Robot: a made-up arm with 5 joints. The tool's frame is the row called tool.
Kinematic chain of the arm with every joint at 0, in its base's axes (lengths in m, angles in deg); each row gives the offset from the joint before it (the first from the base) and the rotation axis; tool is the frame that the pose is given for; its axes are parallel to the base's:
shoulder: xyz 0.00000 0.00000 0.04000 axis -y
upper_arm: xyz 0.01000 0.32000 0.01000 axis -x
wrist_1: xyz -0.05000 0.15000 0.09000 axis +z
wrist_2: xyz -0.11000 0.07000 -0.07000 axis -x
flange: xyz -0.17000 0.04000 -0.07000 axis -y
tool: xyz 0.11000 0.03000 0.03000
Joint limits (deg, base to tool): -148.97..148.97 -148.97..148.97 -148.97..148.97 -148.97..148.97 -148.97..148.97
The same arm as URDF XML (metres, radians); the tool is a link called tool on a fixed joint. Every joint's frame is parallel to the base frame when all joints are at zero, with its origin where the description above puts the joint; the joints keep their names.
<robot name="arm">
<joint name="tool_fixed" type="fixed"><parent link="link5"/><child link="tool"/><origin xyz="0.11 0.03 0.03" rpy="0 0 0"/></joint>
<joint name="flange" type="revolute"><parent link="link4"/><child link="link5"/><origin xyz="-0.17 0.04 -0.07" rpy="0 0 0"/><axis xyz="0 -1 0"/><limit lower="-2.6" upper="2.6"/></joint>
<joint name="wrist_2" type="revolute"><parent link="link3"/><child link="link4"/><origin xyz="-0.11 0.07 -0.07" rpy="0 0 0"/><axis xyz="-1 0 0"/><limit lower="-2.6" upper="2.6"/></joint>
<joint name="wrist_1" type="revolute"><parent link="link2"/><child link="link3"/><origin xyz="-0.05 0.15 0.09" rpy="0 0 0"/><axis xyz="0 0 1"/><limit lower="-2.6" upper="2.6"/></joint>
<joint name="upper_arm" type="revolute"><parent link="link1"/><child link="link2"/><origin xyz="0.01 0.32 0.01" rpy="0 0 0"/><axis xyz="-1 0 0"/><limit lower="-2.6" upper="2.6"/></joint>
<joint name="shoulder" type="revolute"><parent link="base_link"/><child link="link1"/><origin xyz="0 0 0.04" rpy="0 0 0"/><axis xyz="0 -1 0"/><limit lower="-2.6" upper="2.6"/></joint>
<link name="base_link"/>
<link name="link1"/>
<link name="link2"/>
<link name="link3"/>
<link name="link4"/>
<link name="link5"/>
<link name="tool"/>
</robot>

